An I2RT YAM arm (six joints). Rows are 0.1 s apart.
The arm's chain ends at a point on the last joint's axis. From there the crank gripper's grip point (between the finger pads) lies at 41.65 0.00 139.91 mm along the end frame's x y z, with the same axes.
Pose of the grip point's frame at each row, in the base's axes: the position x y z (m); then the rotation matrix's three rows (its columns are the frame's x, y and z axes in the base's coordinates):
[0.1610, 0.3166, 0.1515], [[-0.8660, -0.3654, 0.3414], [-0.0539, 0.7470, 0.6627], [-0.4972, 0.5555, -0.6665]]
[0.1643, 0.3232, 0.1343], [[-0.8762, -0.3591, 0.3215], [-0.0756, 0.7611, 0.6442], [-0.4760, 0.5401, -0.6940]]
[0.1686, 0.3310, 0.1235], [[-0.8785, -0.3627, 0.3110], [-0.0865, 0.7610, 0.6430], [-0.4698, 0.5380, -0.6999]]
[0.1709, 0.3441, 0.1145], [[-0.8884, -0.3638, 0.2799], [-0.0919, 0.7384, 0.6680], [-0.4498, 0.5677, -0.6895]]
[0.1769, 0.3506, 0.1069], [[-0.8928, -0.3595, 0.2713], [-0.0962, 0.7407, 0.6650], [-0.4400, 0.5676, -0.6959]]
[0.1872, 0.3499, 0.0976], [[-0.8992, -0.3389, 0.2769], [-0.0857, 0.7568, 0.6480], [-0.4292, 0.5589, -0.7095]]
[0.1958, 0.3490, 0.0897], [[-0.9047, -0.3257, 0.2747], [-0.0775, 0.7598, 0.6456], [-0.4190, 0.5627, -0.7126]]
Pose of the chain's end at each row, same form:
[0.1493, 0.2261, 0.2655], [[-0.8660, -0.3654, 0.3414], [-0.0539, 0.7470, 0.6627], [-0.4972, 0.5555, -0.6665]]
[0.1558, 0.2362, 0.2512], [[-0.8762, -0.3591, 0.3215], [-0.0756, 0.7611, 0.6442], [-0.4760, 0.5401, -0.6940]]
[0.1617, 0.2446, 0.2410], [[-0.8785, -0.3627, 0.3110], [-0.0865, 0.7610, 0.6430], [-0.4698, 0.5380, -0.6999]]
[0.1687, 0.2545, 0.2297], [[-0.8884, -0.3638, 0.2799], [-0.0919, 0.7384, 0.6680], [-0.4498, 0.5677, -0.6895]]
[0.1761, 0.2616, 0.2226], [[-0.8928, -0.3595, 0.2713], [-0.0962, 0.7407, 0.6650], [-0.4400, 0.5676, -0.6959]]
[0.1859, 0.2628, 0.2147], [[-0.8992, -0.3389, 0.2769], [-0.0857, 0.7568, 0.6480], [-0.4292, 0.5589, -0.7095]]
[0.1950, 0.2619, 0.2069], [[-0.9047, -0.3257, 0.2747], [-0.0775, 0.7598, 0.6456], [-0.4190, 0.5627, -0.7126]]

